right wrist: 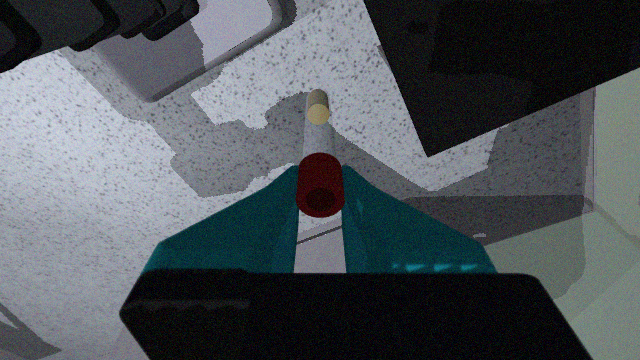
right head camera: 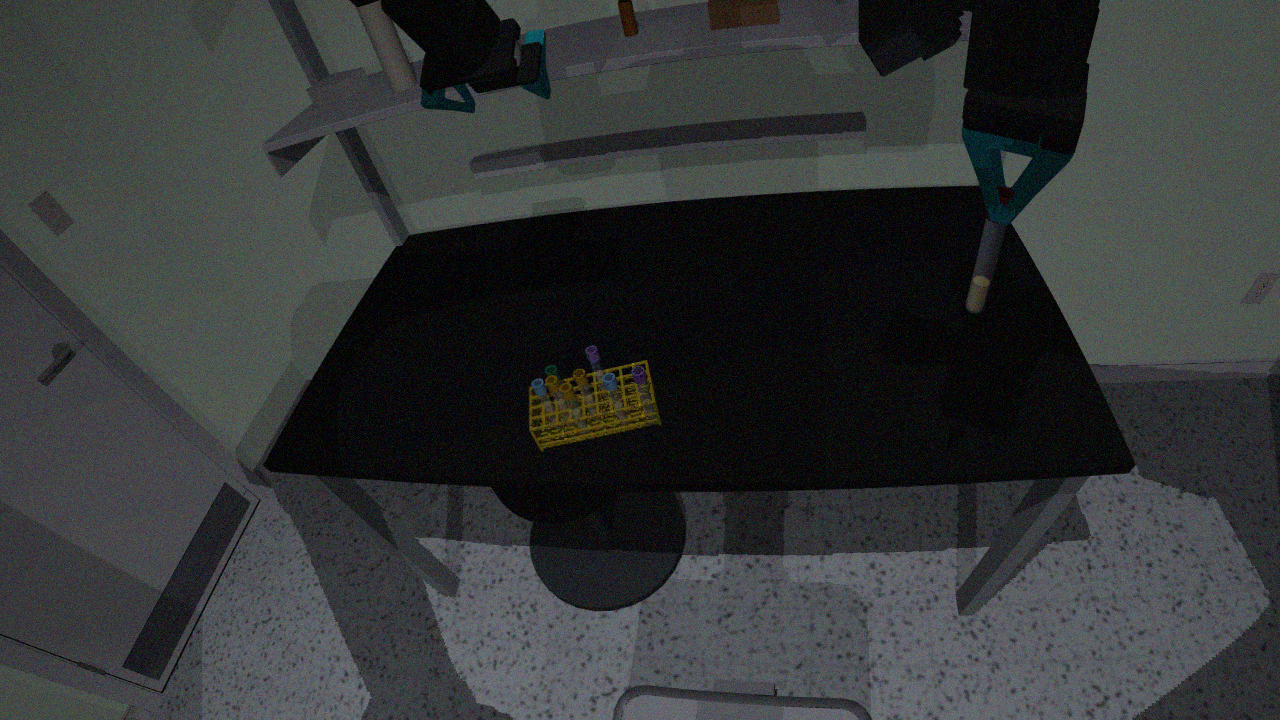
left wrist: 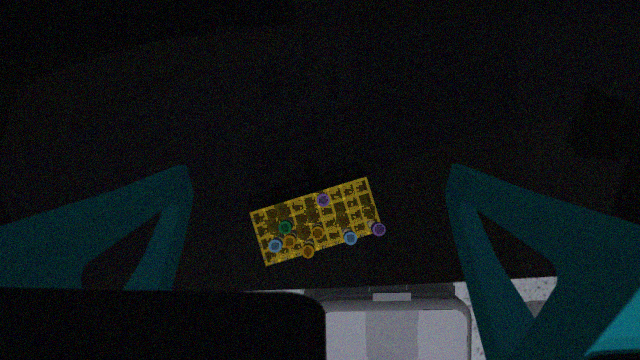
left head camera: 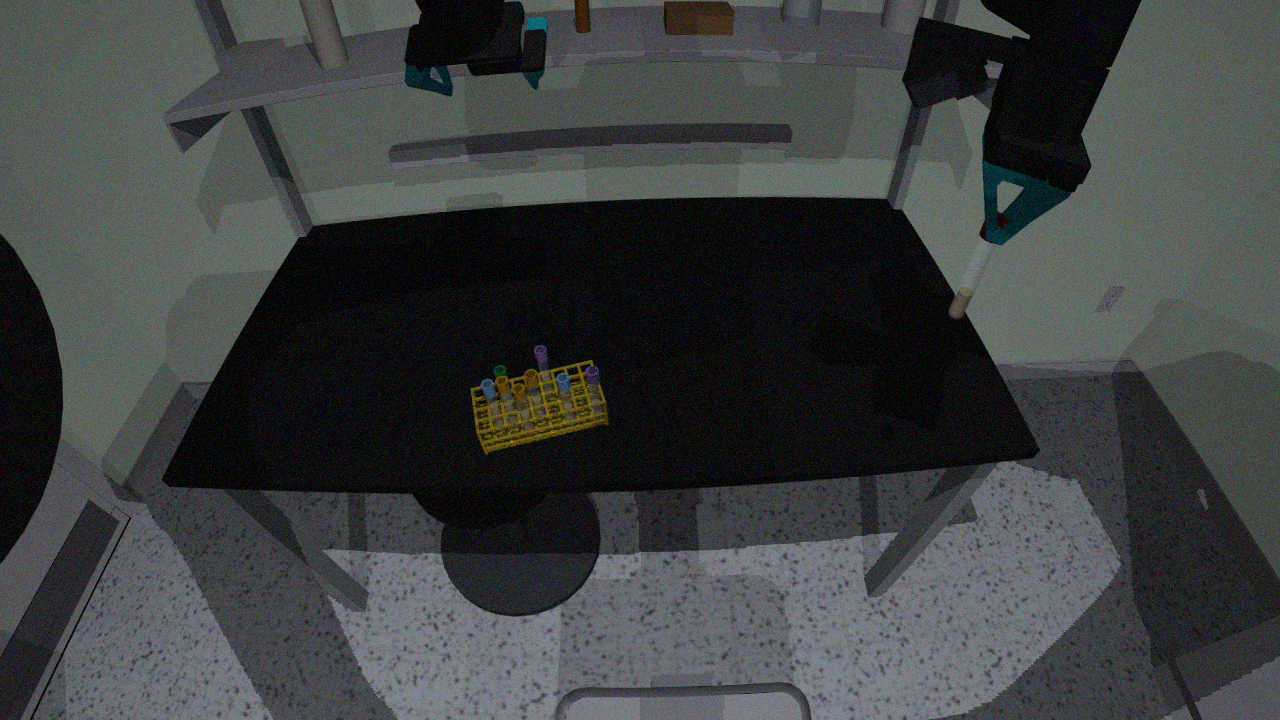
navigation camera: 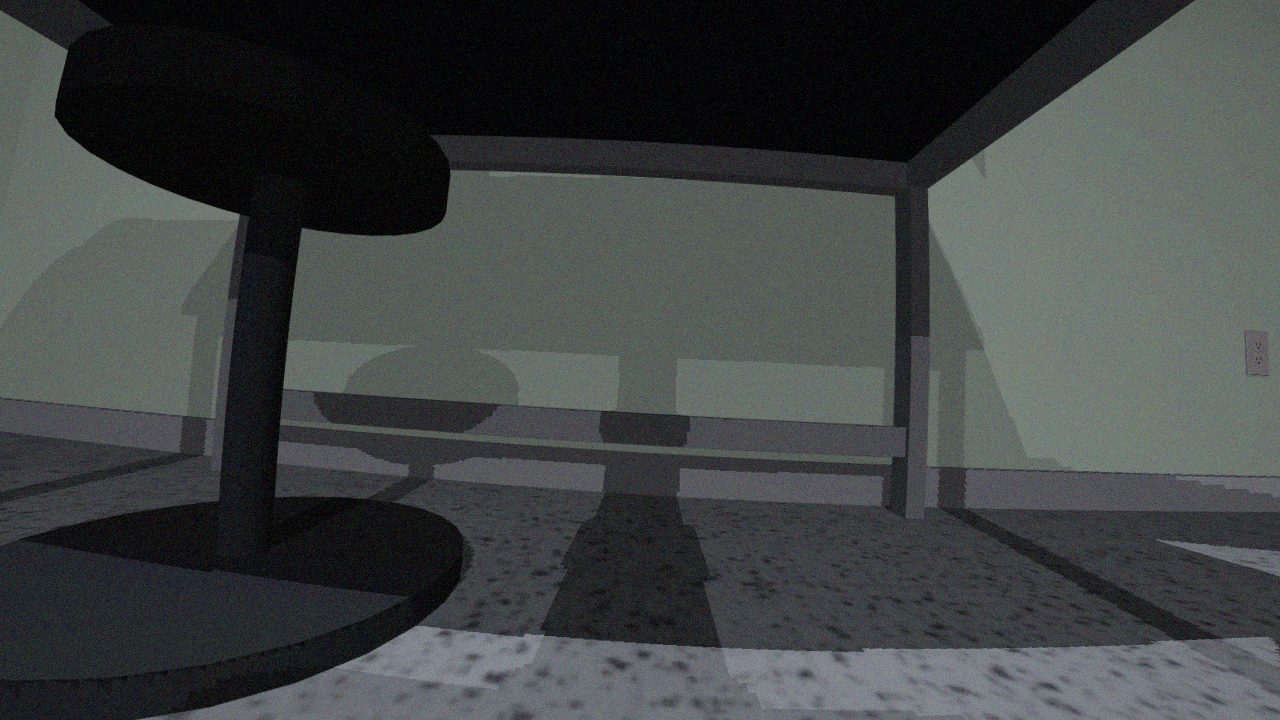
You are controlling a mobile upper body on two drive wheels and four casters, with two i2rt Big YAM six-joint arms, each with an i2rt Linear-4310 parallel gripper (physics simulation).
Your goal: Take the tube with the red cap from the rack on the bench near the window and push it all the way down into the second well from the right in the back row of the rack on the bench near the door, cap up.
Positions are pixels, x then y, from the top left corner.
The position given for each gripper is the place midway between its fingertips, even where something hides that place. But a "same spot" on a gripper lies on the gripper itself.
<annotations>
left gripper: right head camera; left wrist 319, 179; left head camera; not seen in the right wrist view (out of frame); not seen in the navigation camera view (out of frame)
right gripper: right wrist 320, 178; right head camera 1001, 214; left head camera 993, 235; not seen in the left wrist view (out of frame); not seen in the navigation camera view (out of frame)
yellow tube rack: right head camera; left wrist; left head camera 491, 439; not seen in the right wrist view (out of frame); not seen in the navigation camera view (out of frame)
same spot on yellow tube rack: (left wrist: 351, 204) = (right head camera: 634, 401)
same spot on left gripper: (right head camera: 531, 74) = (left head camera: 536, 62)
</annotations>
